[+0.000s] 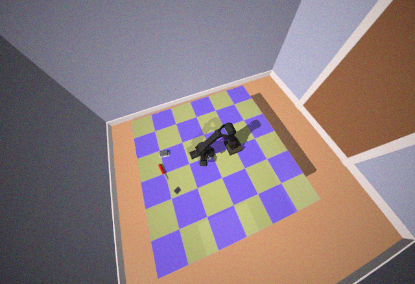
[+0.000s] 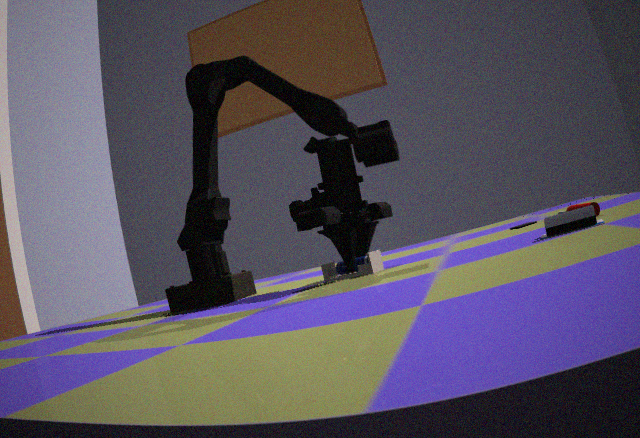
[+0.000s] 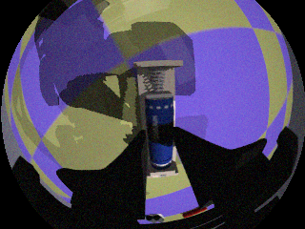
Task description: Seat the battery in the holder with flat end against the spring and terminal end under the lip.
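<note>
My gripper tip is right at the battery. The rest, counted from my gripper tip: red-handled screwdriver: 37 cm ahead, 4 cm to the right; dark square piece: 32 cm ahead, 14 cm to the left, 1 cm below.
</note>
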